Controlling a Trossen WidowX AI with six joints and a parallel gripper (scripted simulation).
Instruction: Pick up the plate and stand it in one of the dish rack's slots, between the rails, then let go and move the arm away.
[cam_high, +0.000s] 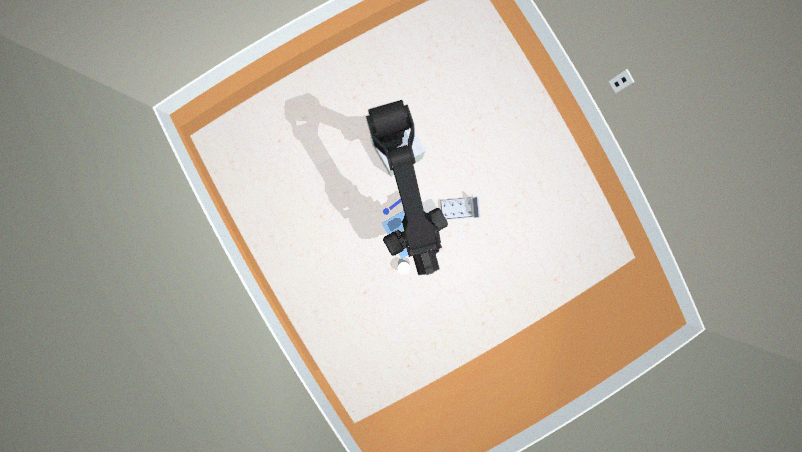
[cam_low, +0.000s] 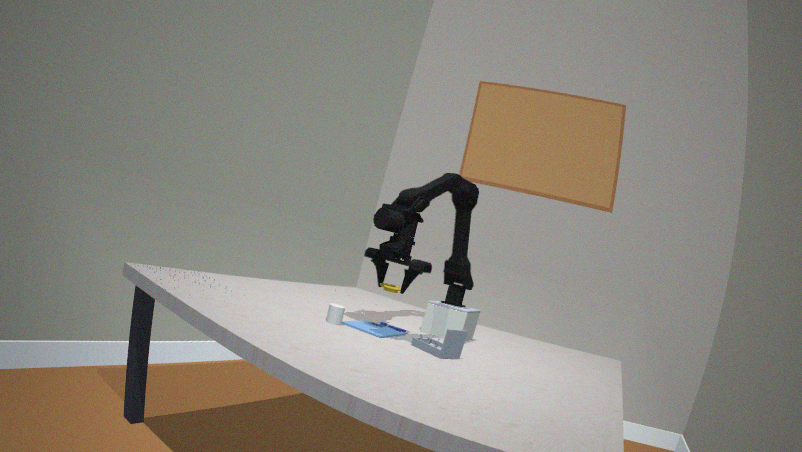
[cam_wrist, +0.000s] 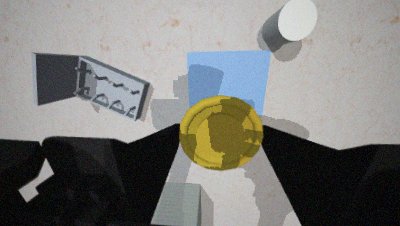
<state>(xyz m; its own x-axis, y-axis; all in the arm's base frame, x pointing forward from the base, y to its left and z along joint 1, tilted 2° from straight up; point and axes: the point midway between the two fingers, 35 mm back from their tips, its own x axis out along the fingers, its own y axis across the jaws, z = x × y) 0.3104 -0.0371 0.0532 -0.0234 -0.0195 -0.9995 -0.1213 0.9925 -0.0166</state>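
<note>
The grey dish rack lies 1 cm behind my gripper tip, 18 cm to the left of it and 10 cm below it. Also, from my gripper tip: blue spoon (10 cm behind, 4 cm to the right, 12 cm below); then yellow plate (1 cm above); then blue mat (2 cm to the right, 12 cm below).
</note>
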